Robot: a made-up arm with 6 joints.
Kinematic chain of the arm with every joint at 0, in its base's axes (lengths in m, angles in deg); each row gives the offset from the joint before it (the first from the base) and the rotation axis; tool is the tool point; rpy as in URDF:
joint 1: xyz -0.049 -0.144 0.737 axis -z
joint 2: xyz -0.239 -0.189 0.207 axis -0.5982 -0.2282 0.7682
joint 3: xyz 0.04 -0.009 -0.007 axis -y
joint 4: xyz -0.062 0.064 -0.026 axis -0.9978 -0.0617 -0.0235
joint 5: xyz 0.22 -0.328 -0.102 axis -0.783 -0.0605 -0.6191
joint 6: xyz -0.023 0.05 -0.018 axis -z
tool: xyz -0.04 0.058 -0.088 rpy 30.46 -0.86 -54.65
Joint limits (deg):
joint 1: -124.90..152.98
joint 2: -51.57..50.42
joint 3: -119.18..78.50
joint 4: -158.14..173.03
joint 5: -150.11..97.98
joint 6: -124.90..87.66
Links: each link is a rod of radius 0.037 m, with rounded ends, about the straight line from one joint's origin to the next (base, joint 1, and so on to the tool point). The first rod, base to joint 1, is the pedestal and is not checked.
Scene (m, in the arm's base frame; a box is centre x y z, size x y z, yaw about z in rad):
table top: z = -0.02
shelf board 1: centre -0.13 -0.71 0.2 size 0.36 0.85 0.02 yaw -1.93
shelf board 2: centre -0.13 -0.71 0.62 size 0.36 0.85 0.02 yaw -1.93
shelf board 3: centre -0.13 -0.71 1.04 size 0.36 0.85 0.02 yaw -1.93
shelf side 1: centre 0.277 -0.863 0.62 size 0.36 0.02 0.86 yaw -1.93
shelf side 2: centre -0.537 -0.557 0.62 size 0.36 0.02 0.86 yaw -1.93
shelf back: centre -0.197 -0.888 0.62 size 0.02 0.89 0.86 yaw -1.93
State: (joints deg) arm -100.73 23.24 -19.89 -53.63 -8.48 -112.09
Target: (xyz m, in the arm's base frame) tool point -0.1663 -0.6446 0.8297
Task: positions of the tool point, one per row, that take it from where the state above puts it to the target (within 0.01 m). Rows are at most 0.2 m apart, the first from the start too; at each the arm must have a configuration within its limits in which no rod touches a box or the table.
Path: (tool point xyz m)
1: 0.2746 -0.4086 0.5348
2: 0.3007 -0.4938 0.5842
3: 0.3226 -0.5581 0.6589
4: 0.3351 -0.5975 0.7491
5: 0.1694 -0.6718 0.7685
6: -0.0048 -0.6869 0.7959
7: -0.1663 -0.6446 0.8297

